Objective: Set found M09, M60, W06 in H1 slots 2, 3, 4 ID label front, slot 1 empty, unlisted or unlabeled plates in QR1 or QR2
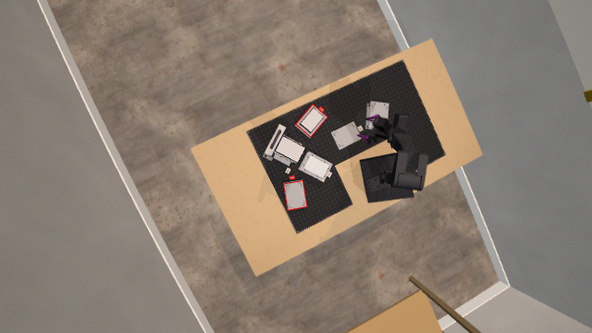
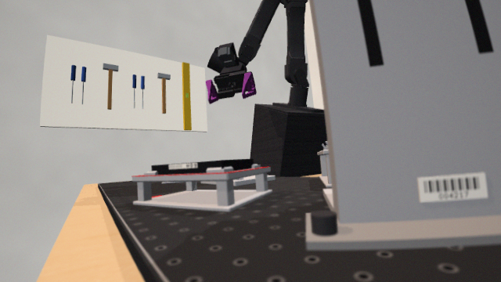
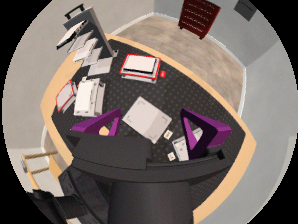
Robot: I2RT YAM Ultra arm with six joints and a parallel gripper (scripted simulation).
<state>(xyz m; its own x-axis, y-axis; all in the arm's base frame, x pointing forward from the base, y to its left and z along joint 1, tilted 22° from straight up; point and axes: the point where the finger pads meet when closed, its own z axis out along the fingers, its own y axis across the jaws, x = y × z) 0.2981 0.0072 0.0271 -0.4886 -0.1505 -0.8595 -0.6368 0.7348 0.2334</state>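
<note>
Right now my hand is 11 cm past the white well plate, 28 cm to the right of it and 16 cm above it. Round my hand: plate hotel H1: 10 cm ahead, 45 cm to the left, 7 cm below; then red-rimmed nest: 22 cm behind, 46 cm to the left, 19 cm below; then black-sided plate: 16 cm ahead, 19 cm to the left, 18 cm below.
</note>
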